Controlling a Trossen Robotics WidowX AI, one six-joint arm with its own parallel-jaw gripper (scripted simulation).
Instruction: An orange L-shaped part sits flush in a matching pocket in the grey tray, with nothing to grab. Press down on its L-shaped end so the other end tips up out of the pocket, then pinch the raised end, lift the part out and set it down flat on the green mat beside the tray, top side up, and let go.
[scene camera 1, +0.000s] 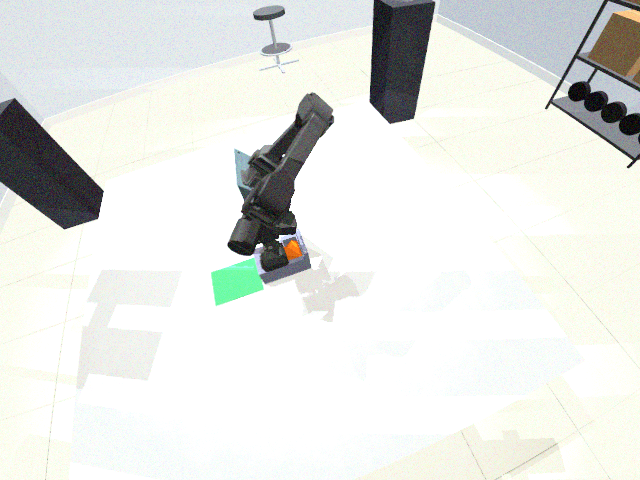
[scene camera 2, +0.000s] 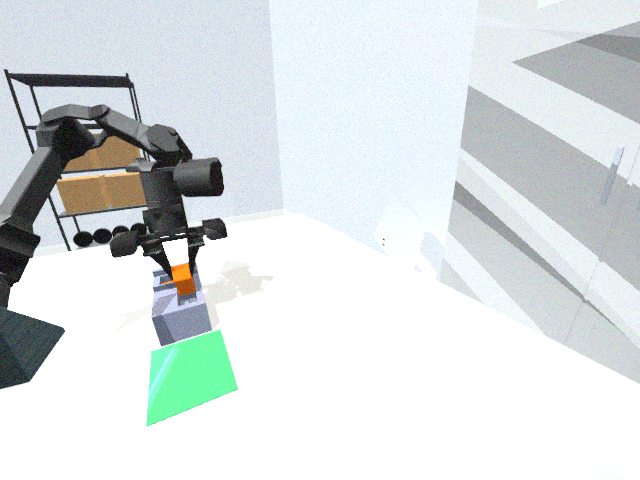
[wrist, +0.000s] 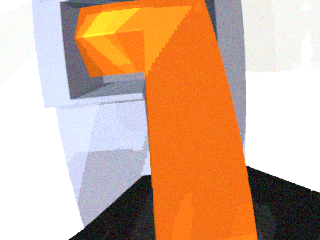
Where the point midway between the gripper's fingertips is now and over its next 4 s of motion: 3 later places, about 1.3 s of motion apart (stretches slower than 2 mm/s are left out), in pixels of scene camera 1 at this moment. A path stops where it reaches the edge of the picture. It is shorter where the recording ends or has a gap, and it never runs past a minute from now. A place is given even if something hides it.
My gripper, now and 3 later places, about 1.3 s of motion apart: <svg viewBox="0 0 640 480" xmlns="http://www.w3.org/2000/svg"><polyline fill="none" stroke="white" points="274,253 270,241 211,257 216,267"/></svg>
